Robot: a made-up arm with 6 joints. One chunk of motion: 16 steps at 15 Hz.
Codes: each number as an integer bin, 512 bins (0 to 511) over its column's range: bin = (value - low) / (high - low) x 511, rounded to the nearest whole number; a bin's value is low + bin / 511 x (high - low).
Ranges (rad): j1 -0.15..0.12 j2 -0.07..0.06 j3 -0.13..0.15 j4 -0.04..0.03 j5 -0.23..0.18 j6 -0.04..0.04
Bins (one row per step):
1: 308 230 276 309 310 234
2: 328 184 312 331 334 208
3: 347 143 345 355 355 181
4: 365 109 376 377 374 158
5: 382 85 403 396 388 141
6: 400 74 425 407 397 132
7: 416 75 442 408 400 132
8: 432 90 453 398 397 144
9: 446 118 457 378 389 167
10: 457 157 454 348 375 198
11: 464 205 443 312 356 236
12: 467 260 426 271 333 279
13: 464 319 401 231 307 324
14: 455 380 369 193 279 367
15: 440 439 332 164 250 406
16: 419 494 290 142 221 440
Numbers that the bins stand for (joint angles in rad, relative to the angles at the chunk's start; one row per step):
1: 0.0127 -0.0115 0.0212 0.0023 0.0187 -0.0034
2: 0.0233 -0.0232 0.0410 0.0053 0.0380 -0.0074
3: 0.0333 -0.0336 0.0590 0.0086 0.0548 -0.0117
4: 0.0429 -0.0423 0.0760 0.0116 0.0701 -0.0153
5: 0.0518 -0.0484 0.0908 0.0142 0.0813 -0.0179
6: 0.0614 -0.0512 0.1029 0.0158 0.0885 -0.0193
7: 0.0698 -0.0509 0.1122 0.0159 0.0909 -0.0193
8: 0.0783 -0.0471 0.1182 0.0145 0.0885 -0.0175
9: 0.0857 -0.0400 0.1204 0.0118 0.0821 -0.0139
10: 0.0915 -0.0301 0.1188 0.0077 0.0709 -0.0090
11: 0.0952 -0.0178 0.1127 0.0027 0.0556 -0.0031
12: 0.0968 -0.0039 0.1034 -0.0029 0.0372 0.0037
13: 0.0952 0.0112 0.0897 -0.0084 0.0163 0.0107
14: 0.0904 0.0267 0.0722 -0.0136 -0.0061 0.0175
15: 0.0825 0.0417 0.0519 -0.0175 -0.0294 0.0236
16: 0.0714 0.0557 0.0289 -0.0205 -0.0527 0.0289

